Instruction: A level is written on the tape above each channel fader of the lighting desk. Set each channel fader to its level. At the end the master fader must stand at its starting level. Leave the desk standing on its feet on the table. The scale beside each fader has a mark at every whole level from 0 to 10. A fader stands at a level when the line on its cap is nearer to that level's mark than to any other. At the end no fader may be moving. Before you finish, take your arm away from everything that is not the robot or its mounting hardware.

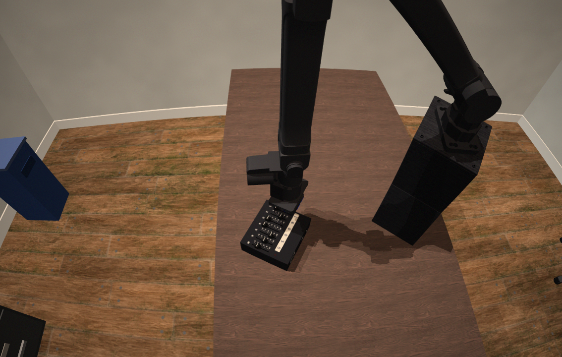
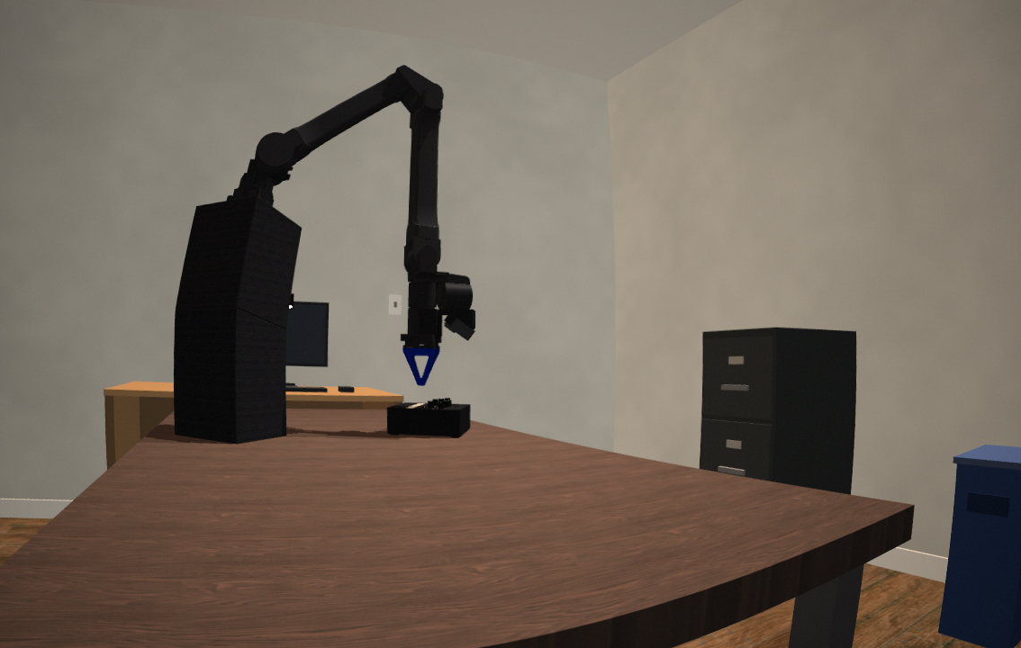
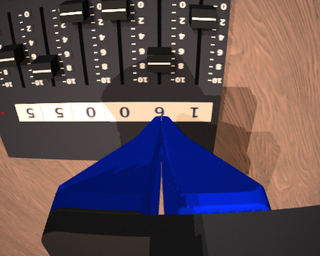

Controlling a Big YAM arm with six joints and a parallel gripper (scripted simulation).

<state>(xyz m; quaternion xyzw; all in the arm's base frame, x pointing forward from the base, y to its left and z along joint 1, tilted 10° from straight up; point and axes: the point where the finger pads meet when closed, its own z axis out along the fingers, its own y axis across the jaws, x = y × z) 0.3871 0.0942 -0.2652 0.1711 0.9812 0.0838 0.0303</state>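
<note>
My hand is 40 mm above the fader 2, 20 mm short of it and 10 mm to the left of it. The rest, counted from my hand: fader 4: 60 mm ahead, 40 mm below, 30 mm to the left; fader 1: 40 mm below, 30 mm to the right, 30 mm ahead; fader 3: 50 mm ahead, 40 mm below, 10 mm to the left.
</note>
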